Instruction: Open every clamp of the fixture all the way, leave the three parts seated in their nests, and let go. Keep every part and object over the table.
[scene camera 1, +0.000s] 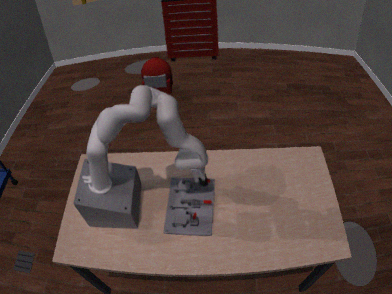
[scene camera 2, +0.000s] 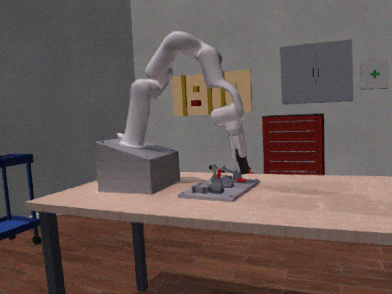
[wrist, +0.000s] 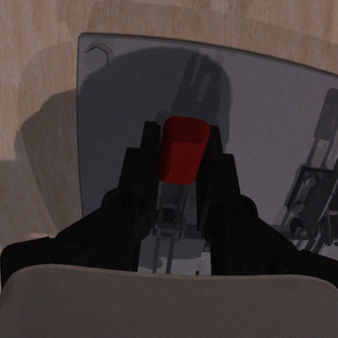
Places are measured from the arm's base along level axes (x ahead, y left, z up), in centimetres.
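Where they show: gripper, fingertip midpoint: (scene camera 1: 205, 183) (scene camera 2: 245, 173); arm's base, link origin: (scene camera 1: 99, 184) (scene camera 2: 133, 145).
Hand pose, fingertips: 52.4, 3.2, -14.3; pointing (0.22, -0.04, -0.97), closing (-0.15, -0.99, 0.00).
Each offset is from my fingertips to the top centre of the thing, as dx, dy, dz. "spot": to the spot under its first point. Level surfaces: height alone.
The grey fixture plate (scene camera 1: 200, 230) (scene camera 2: 246, 187) (wrist: 112, 130) lies on the table with three clamps in a row. My gripper (scene camera 1: 203, 180) (scene camera 2: 243, 168) (wrist: 179, 146) is shut on the red handle (wrist: 184, 155) of the far clamp, holding it above the plate. The middle clamp's red handle {spot: -0.7, -11.7, -0.5} (scene camera 1: 207, 202) (scene camera 2: 241, 180) lies low, pointing away from the robot base. The near clamp's red handle {spot: -8.3, -21.4, +3.9} (scene camera 1: 194, 216) (scene camera 2: 219, 173) stands upright. The grey parts in the nests are hard to tell from the clamps; the fingers and handle hide much of the far clamp in the wrist view.
The wooden table {dz -5.5} (scene camera 1: 280, 200) (scene camera 2: 320, 200) carries the robot's grey base block (scene camera 1: 112, 210) (scene camera 2: 130, 170) left of the plate. A red drawer cabinet (scene camera 1: 191, 30) (scene camera 2: 293, 145) stands beyond the table. A blue cart (scene camera 2: 15, 160) is at the left.
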